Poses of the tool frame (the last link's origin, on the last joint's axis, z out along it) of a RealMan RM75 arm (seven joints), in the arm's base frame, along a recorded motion.
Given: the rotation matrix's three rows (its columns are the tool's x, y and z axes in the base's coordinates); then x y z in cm. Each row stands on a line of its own.
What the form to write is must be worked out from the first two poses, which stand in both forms.
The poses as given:
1:
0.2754, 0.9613, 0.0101
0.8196, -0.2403, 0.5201
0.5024, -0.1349, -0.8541
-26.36, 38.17, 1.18
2:
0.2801, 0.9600, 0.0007
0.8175, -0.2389, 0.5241
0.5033, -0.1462, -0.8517
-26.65, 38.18, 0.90
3:
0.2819, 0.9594, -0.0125
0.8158, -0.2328, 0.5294
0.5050, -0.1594, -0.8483
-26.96, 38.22, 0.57
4:
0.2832, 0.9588, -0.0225
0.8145, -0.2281, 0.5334
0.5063, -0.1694, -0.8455
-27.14, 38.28, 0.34
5:
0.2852, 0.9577, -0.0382
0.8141, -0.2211, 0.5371
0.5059, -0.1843, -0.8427
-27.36, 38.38, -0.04
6:
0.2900, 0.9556, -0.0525
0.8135, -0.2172, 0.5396
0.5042, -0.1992, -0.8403
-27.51, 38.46, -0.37
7:
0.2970, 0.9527, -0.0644
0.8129, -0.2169, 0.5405
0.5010, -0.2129, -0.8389
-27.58, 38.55, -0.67
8:
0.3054, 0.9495, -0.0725
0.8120, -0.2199, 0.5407
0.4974, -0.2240, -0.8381
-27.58, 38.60, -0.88
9:
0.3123, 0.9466, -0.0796
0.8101, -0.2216, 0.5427
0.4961, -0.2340, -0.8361
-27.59, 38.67, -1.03
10:
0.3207, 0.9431, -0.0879
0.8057, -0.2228, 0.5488
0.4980, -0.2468, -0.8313
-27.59, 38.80, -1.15
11:
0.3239, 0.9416, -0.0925
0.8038, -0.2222, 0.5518
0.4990, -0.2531, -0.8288
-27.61, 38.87, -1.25
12:
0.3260, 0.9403, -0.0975
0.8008, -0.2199, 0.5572
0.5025, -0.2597, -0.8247
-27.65, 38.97, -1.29
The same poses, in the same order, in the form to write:
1:
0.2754, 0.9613, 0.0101
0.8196, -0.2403, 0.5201
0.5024, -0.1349, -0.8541
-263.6, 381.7, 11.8

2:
0.2801, 0.9600, 0.0007
0.8175, -0.2389, 0.5241
0.5033, -0.1462, -0.8517
-266.5, 381.8, 9.0

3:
0.2819, 0.9594, -0.0125
0.8158, -0.2328, 0.5294
0.5050, -0.1594, -0.8483
-269.6, 382.2, 5.7

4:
0.2832, 0.9588, -0.0225
0.8145, -0.2281, 0.5334
0.5063, -0.1694, -0.8455
-271.4, 382.8, 3.4

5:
0.2852, 0.9577, -0.0382
0.8141, -0.2211, 0.5371
0.5059, -0.1843, -0.8427
-273.6, 383.8, -0.4

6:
0.2900, 0.9556, -0.0525
0.8135, -0.2172, 0.5396
0.5042, -0.1992, -0.8403
-275.1, 384.6, -3.7

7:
0.2970, 0.9527, -0.0644
0.8129, -0.2169, 0.5405
0.5010, -0.2129, -0.8389
-275.8, 385.5, -6.7

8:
0.3054, 0.9495, -0.0725
0.8120, -0.2199, 0.5407
0.4974, -0.2240, -0.8381
-275.8, 386.0, -8.8

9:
0.3123, 0.9466, -0.0796
0.8101, -0.2216, 0.5427
0.4961, -0.2340, -0.8361
-275.9, 386.7, -10.3

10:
0.3207, 0.9431, -0.0879
0.8057, -0.2228, 0.5488
0.4980, -0.2468, -0.8313
-275.9, 388.0, -11.5

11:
0.3239, 0.9416, -0.0925
0.8038, -0.2222, 0.5518
0.4990, -0.2531, -0.8288
-276.1, 388.7, -12.5

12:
0.3260, 0.9403, -0.0975
0.8008, -0.2199, 0.5572
0.5025, -0.2597, -0.8247
-276.5, 389.7, -12.9

